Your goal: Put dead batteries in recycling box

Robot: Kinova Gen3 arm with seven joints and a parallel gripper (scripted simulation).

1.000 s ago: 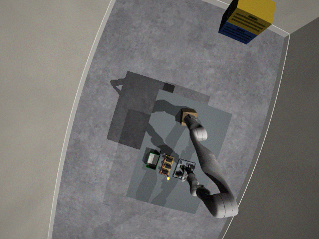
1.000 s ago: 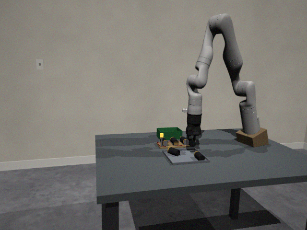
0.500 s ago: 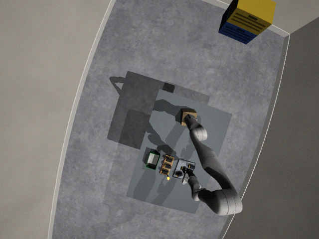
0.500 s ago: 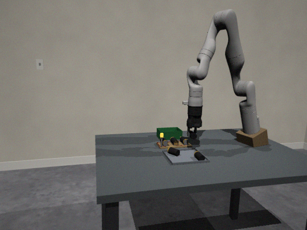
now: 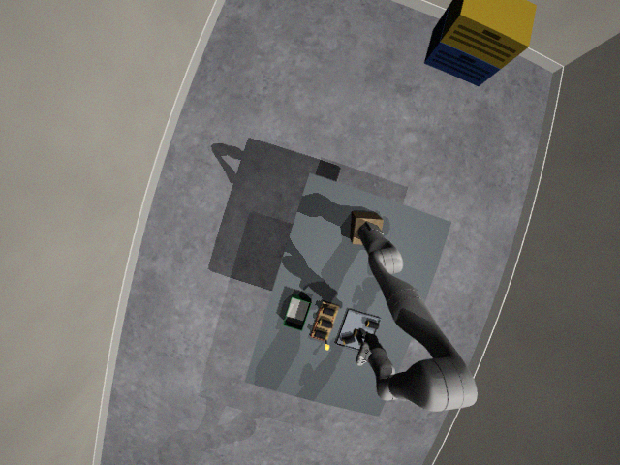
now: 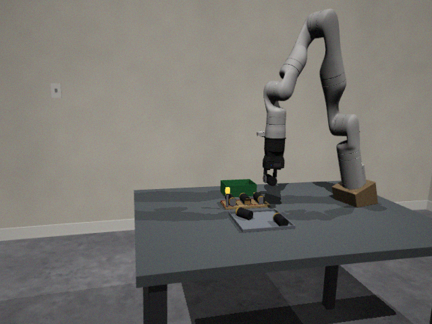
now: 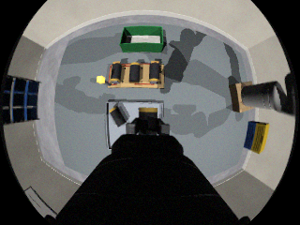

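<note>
Right now the green recycling box is 290 mm to the right of my hand, 140 mm below it and 50 mm ahead of it. Round my hand: grey tray 150 mm below, 50 mm to the left, 50 mm ahead.
</note>
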